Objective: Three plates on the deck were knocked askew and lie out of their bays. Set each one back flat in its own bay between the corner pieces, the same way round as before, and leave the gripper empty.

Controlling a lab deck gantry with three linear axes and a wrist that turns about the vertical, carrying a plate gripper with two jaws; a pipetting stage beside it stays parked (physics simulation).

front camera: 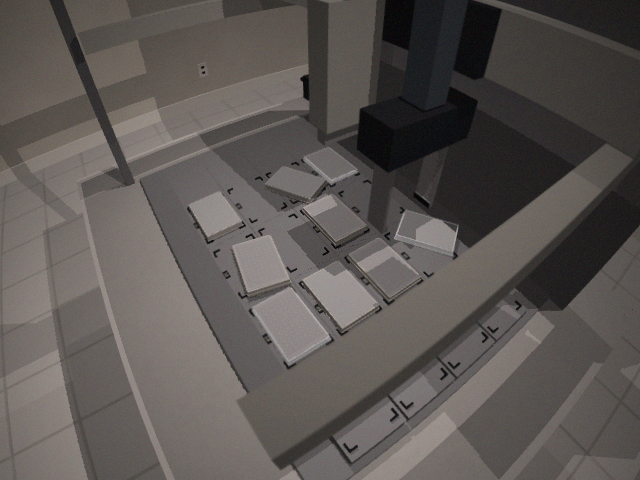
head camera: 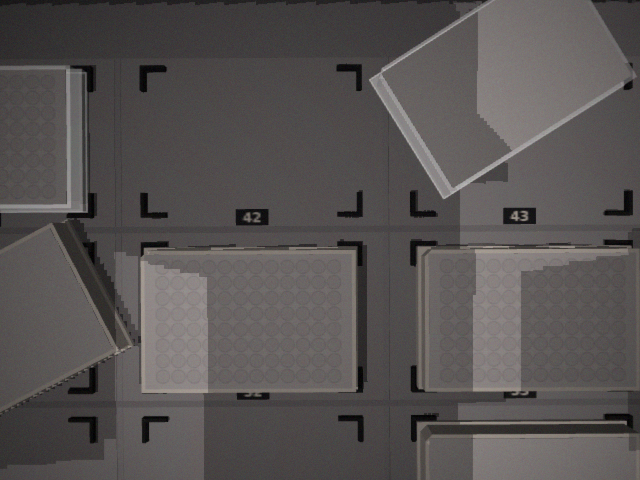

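Where they show: gripper, fingertip midpoint: (front camera: 400, 213); robot's base, link origin: (front camera: 188, 208).
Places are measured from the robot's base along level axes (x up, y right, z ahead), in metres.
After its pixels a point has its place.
A clear-edged plate (front camera: 425, 232) @[z 0.378, x 0.016, y -0.387 m] (head camera: 506, 93) @[z 0.376, x 0.016, y -0.387 m] lies turned across bay 43, over its upper edge in the head view. A second plate (front camera: 295, 183) @[z 0.087, x 0.016, y -0.246 m] (head camera: 46, 320) @[z 0.113, x 0.017, y -0.259 m] lies turned across its bay; its right corner nears the upright plate (front camera: 336, 219) @[z 0.239, x 0.015, y -0.254 m] (head camera: 250, 320) @[z 0.229, x 0.014, y -0.258 m] in bay 32. A third plate (front camera: 261, 265) @[z 0.259, x 0.016, y -0.062 m] lies slightly turned in the front view, one end close to the plate (front camera: 290, 325) @[z 0.399, x 0.014, y -0.040 m] beside it; whether they touch is unclear. My gripper (front camera: 400, 215) @[z 0.400, x 0.158, y -0.260 m] hangs under the dark block, its jaws apart and empty, near the first plate. Its jaws do not show in the head view.
Other plates (front camera: 330, 164) @[z 0.071, x 0.014, y -0.360 m] (front camera: 216, 215) @[z 0.077, x 0.014, y -0.044 m] (front camera: 385, 268) @[z 0.399, x 0.014, y -0.254 m] (front camera: 341, 294) @[z 0.398, x 0.014, y -0.149 m] sit squarely between corner pieces. In the head view, bay 42 (head camera: 250, 139) @[z 0.227, x 0.000, y -0.366 m] holds no plate. The pale column (front camera: 343, 67) @[z 0.297, x 0.376, y -0.210 m] stands left of the gripper. A pale beam (front camera: 439, 315) @[z 0.626, x 0.400, y -0.017 m] crosses the deck's front.
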